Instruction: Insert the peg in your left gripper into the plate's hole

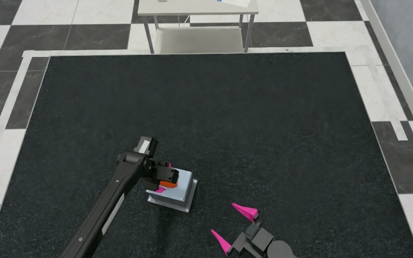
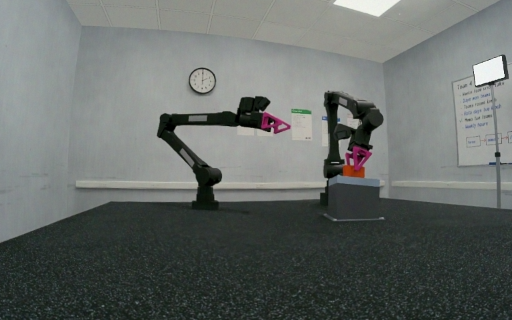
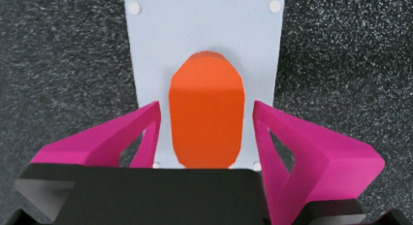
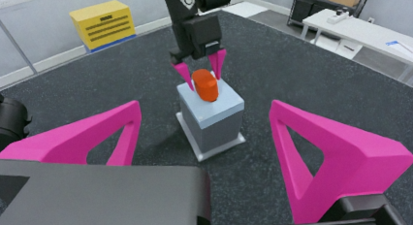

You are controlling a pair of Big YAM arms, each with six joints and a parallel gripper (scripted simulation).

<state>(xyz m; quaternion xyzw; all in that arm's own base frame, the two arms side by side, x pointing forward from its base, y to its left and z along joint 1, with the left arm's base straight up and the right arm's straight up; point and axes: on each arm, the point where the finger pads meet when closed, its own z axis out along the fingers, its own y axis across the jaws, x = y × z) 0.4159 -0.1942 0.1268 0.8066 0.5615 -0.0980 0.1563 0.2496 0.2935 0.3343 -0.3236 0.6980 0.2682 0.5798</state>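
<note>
Now: left hand 3 cm above the orange peg. The rest, counted from my left hand: grey block: 10 cm below, 1 cm to the right, 1 cm ahead; light blue plate: 5 cm below, 1 cm to the right, 1 cm ahead.
</note>
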